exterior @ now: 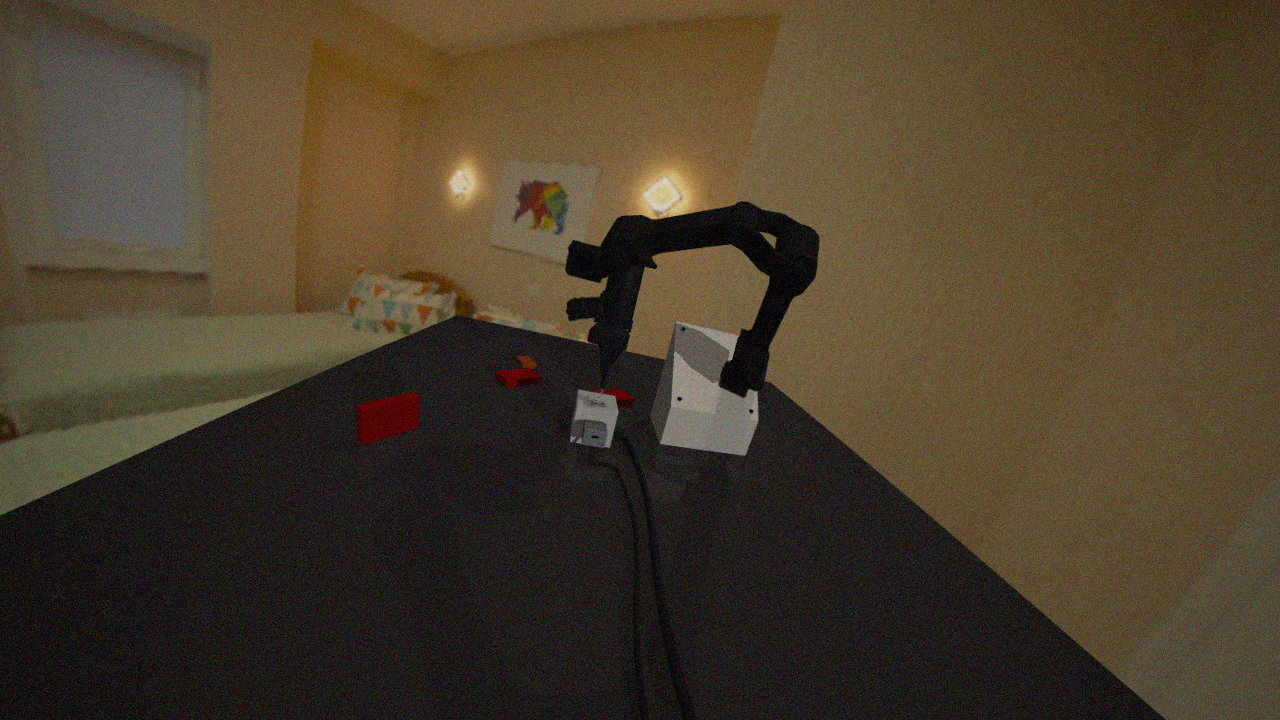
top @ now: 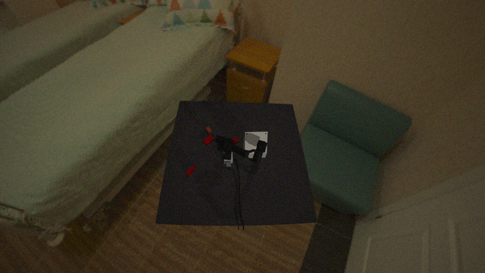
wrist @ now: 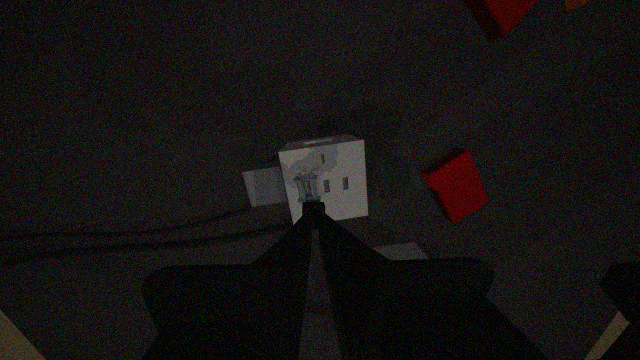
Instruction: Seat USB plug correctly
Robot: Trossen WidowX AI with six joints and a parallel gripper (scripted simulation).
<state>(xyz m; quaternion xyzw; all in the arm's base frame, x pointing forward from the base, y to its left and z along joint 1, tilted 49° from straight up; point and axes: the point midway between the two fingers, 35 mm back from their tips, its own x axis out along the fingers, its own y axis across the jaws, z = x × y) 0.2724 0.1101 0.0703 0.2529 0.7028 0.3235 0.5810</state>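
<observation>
The black USB plug lies 20 mm below my gripper tip.
</observation>
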